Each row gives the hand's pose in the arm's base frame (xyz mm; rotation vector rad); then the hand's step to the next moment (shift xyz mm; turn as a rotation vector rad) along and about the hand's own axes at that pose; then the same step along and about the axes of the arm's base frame.
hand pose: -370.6 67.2 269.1 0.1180 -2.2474 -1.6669
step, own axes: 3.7 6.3 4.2 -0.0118 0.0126 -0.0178
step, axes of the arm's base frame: -4.0 4.8 5.7 0.0184 -0.0093 0.0138
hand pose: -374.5 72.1 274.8 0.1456 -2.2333 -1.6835
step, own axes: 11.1 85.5 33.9 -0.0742 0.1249 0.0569
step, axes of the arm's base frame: -11.2 52.9 75.2 0.0660 0.1095 0.0895
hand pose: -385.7 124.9 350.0 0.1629 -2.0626 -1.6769
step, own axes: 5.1 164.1 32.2 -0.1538 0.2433 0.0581
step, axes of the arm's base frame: 14.6 66.9 152.6 0.1593 0.1697 0.1791
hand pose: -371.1 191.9 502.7 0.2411 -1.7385 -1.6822
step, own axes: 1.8 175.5 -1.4 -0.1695 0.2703 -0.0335
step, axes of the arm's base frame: 56.8 22.6 164.5 0.2335 0.1088 0.1912
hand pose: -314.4 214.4 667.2 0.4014 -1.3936 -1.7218
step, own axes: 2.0 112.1 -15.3 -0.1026 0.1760 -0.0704
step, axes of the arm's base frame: 56.1 -11.8 97.6 0.1817 0.0341 0.1108
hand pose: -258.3 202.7 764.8 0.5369 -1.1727 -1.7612
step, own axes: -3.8 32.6 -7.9 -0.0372 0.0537 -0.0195
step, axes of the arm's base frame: 22.5 -4.4 24.8 0.0568 0.0165 0.0339
